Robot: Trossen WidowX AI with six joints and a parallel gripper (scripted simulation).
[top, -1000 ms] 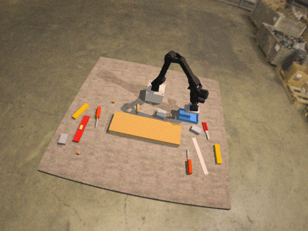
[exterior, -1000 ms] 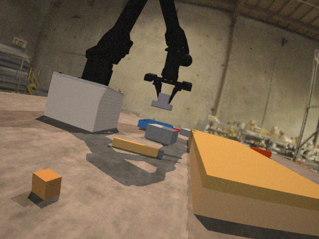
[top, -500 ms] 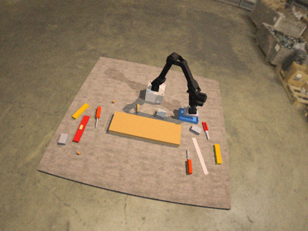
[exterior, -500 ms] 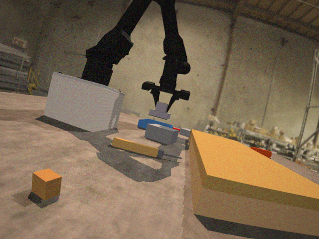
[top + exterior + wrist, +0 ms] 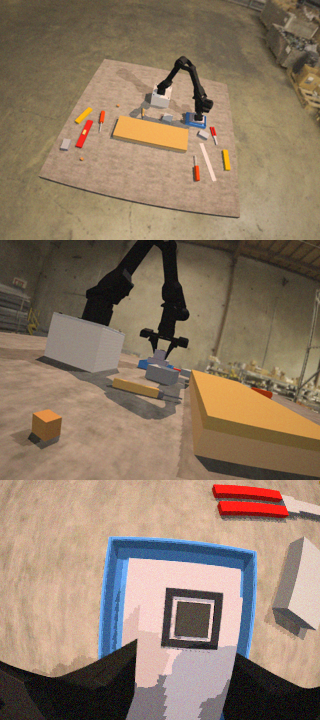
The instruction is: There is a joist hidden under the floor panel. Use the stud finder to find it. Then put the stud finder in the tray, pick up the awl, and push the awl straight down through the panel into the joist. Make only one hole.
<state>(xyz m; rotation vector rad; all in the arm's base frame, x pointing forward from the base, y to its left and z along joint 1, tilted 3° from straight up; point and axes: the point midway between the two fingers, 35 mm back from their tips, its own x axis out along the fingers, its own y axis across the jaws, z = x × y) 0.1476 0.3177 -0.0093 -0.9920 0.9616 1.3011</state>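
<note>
The grey stud finder is 2 cm above my gripper tip and 1 cm to the left of it. The rest, counted from my gripper tip: square indicator window (3 cm above, 2 cm to the left); then blue tray (3 cm below, 1 cm to the right); then white strip (35 cm ahead, 9 cm to the left, 4 cm below).
</note>
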